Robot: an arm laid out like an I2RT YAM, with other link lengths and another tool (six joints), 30 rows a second.
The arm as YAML. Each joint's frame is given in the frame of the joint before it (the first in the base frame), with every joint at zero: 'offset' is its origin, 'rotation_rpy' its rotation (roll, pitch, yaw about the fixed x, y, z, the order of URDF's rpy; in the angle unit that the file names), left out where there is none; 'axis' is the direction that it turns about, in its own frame. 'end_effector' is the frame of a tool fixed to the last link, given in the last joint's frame.
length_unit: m
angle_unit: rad
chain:
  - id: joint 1
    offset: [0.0, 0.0, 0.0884]
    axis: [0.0, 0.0, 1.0]
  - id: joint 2
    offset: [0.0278, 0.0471, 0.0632]
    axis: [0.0, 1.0, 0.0]
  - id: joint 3
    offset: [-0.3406, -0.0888, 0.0]
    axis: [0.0, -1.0, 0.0]
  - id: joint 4
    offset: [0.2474, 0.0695, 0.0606]
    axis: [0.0, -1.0, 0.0]
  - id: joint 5
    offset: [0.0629, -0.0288, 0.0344]
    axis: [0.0, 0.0, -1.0]
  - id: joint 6
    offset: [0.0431, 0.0, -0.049]
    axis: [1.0, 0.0, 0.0]
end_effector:
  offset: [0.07, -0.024, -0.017]
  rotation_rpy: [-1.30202, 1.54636, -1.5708]
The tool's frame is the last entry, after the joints.
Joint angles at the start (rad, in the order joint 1, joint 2, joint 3, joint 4, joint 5, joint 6):
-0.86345, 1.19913, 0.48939, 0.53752, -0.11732, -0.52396
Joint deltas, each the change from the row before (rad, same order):
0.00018, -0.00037, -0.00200, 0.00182, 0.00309, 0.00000
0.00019, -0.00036, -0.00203, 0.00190, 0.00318, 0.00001
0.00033, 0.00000, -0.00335, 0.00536, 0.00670, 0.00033
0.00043, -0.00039, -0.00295, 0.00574, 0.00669, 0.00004
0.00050, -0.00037, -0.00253, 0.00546, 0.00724, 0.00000
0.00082, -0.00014, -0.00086, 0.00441, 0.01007, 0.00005
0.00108, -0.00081, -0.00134, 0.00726, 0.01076, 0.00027
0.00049, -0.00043, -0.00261, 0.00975, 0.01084, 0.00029
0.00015, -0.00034, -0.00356, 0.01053, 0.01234, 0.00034
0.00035, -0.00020, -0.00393, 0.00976, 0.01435, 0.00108
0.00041, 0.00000, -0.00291, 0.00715, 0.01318, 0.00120
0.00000, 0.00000, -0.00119, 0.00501, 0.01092, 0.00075
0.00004, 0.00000, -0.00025, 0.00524, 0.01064, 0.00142
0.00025, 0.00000, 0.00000, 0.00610, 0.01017, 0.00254
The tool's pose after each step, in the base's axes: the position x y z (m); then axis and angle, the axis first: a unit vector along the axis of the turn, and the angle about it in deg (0 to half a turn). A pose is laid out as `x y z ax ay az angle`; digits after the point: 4 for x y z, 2 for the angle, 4 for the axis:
0.1845 -0.2422 0.3057 0.1758 0.8115 -0.5572 119.79
0.1840 -0.2421 0.3053 0.1767 0.8108 -0.5580 119.89
0.1832 -0.2422 0.3049 0.1787 0.8088 -0.5602 120.04
0.1825 -0.2424 0.3048 0.1805 0.8066 -0.5628 120.15
0.1818 -0.2426 0.3049 0.1825 0.8042 -0.5656 120.27
0.1810 -0.2430 0.3054 0.1852 0.8012 -0.5691 120.47
0.1802 -0.2435 0.3063 0.1882 0.7972 -0.5736 120.57
0.1791 -0.2440 0.3071 0.1915 0.7929 -0.5785 120.66
0.1778 -0.2445 0.3077 0.1953 0.7881 -0.5837 120.82
0.1762 -0.2451 0.3079 0.2001 0.7833 -0.5886 121.09
0.1749 -0.2456 0.3079 0.2045 0.7792 -0.5925 121.38
0.1737 -0.2461 0.3084 0.2082 0.7756 -0.5959 121.62
0.1727 -0.2468 0.3092 0.2121 0.7718 -0.5995 121.79
0.1719 -0.2474 0.3102 0.2164 0.7679 -0.6029 121.87

